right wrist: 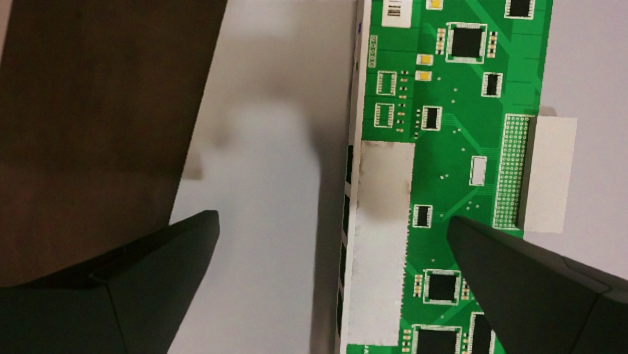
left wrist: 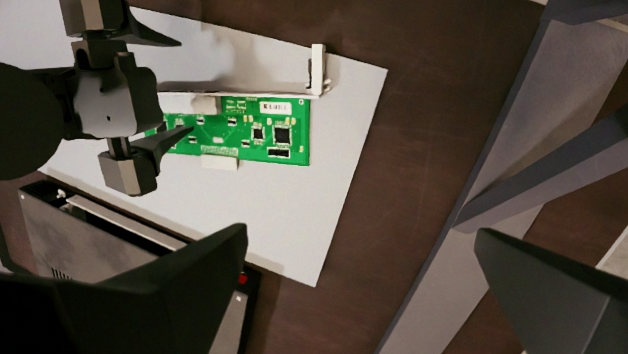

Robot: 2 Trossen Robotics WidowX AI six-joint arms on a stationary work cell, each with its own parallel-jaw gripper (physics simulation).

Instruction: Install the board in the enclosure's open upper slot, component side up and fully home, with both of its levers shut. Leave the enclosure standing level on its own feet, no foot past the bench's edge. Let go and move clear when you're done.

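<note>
The green board lies component side up on a pale mat. Its white faceplate runs along one long edge. One lever sticks out from the faceplate's right end in the left wrist view; the other end is hidden behind the right arm. My right gripper is open and empty, above the faceplate, one finger on its outer side and one over the board. My left gripper is open and empty, away from the board. The grey enclosure shows in part at lower left, with a long dark opening and a white strip.
A brown bench top surrounds the mat. Grey frame beams cross the right side of the left wrist view. A small red part shows on the enclosure's dark edge, beside my left finger. A pale connector block projects from the board's edge opposite the faceplate.
</note>
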